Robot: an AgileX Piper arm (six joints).
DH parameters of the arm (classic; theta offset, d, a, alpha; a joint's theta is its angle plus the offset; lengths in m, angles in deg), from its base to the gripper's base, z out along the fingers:
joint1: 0 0.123 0 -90
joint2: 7.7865 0 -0.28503 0
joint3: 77.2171 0 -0.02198 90
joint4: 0 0.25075 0 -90
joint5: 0 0 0 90
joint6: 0 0.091 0 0
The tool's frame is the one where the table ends.
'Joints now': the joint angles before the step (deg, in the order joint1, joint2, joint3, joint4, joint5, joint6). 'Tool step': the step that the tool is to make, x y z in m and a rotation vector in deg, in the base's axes. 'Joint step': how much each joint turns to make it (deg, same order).
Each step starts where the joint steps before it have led.
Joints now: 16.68, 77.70, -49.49, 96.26, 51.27, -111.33
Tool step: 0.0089, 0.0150, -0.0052, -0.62, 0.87, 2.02
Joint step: 2.47, 3.51, -2.39, 0.01, -0.52, -0.21
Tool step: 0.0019, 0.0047, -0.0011, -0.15, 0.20, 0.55
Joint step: 0.80, 0.88, -0.69, 0.03, -0.26, 0.02
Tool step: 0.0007, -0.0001, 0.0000, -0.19, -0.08, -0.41
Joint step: 0.03, 0.01, -0.07, 0.00, -0.49, -0.01
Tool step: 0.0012, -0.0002, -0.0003, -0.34, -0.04, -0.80
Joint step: 0.07, 0.01, -0.05, 0.04, -0.94, 0.02
